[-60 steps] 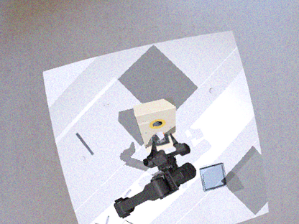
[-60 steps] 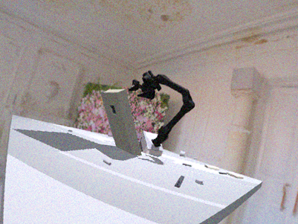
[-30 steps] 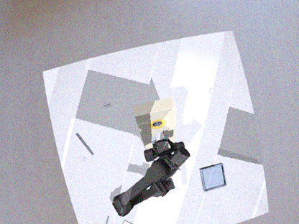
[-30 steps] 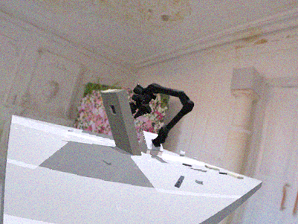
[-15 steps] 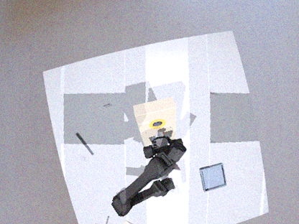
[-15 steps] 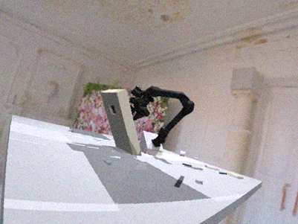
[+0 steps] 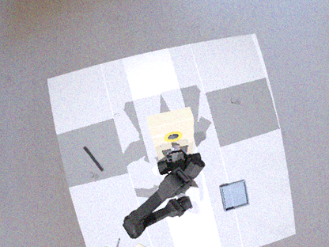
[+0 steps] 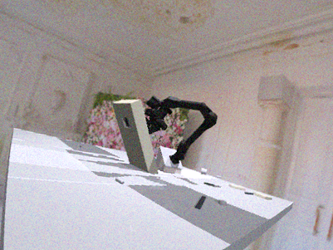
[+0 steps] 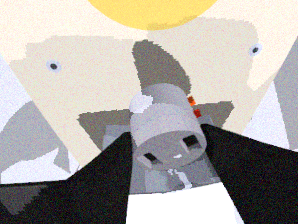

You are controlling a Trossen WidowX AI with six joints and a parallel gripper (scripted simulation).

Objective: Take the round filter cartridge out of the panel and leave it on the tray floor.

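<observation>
Right now my gripper tip is 5 cm short of the cream service panel and 2 cm above it. From my gripper tip the other things lie so: round filter cartridge right at my gripper tip; then blue-grey square tray 37 cm behind, 25 cm to the right, 17 cm below.
</observation>
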